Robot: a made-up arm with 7 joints. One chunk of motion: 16 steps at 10 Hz.
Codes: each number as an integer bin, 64 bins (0 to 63) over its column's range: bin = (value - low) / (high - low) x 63, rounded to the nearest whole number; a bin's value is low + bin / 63 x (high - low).
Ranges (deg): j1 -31..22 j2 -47..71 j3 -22..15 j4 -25..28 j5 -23..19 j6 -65..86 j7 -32..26
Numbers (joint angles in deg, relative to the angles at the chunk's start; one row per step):
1: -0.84 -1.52 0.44 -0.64 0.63 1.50 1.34
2: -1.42 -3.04 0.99 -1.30 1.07 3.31 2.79
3: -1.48 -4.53 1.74 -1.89 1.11 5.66 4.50
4: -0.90 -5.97 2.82 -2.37 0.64 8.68 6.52
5: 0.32 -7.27 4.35 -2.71 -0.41 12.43 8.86
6: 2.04 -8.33 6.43 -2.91 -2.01 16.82 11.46
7: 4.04 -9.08 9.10 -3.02 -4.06 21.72 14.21
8: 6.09 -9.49 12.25 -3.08 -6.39 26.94 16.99
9: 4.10 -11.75 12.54 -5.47 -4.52 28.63 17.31
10: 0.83 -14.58 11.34 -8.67 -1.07 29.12 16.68
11: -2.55 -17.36 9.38 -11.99 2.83 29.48 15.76
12: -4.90 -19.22 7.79 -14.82 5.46 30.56 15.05
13: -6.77 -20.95 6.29 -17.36 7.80 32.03 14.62
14: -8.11 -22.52 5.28 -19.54 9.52 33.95 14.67
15: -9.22 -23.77 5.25 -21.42 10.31 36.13 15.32
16: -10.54 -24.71 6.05 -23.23 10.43 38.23 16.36
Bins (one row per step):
1: 36 24 38 29 35 28 36
2: 35 23 39 28 36 29 38
3: 35 23 40 27 36 29 40
4: 36 22 42 27 35 31 42
5: 37 21 45 26 34 32 44
6: 39 21 48 26 31 34 47
7: 42 20 53 26 28 36 50
8: 44 20 58 26 25 38 53
9: 42 19 59 23 28 39 54
10: 38 17 57 19 33 39 53
11: 34 16 53 15 39 39 52
12: 31 15 51 12 43 40 51
13: 29 14 48 9 46 40 51
14: 27 13 46 6 49 41 51
15: 26 12 46 4 50 42 51
16: 24 12 48 2 50 43 53

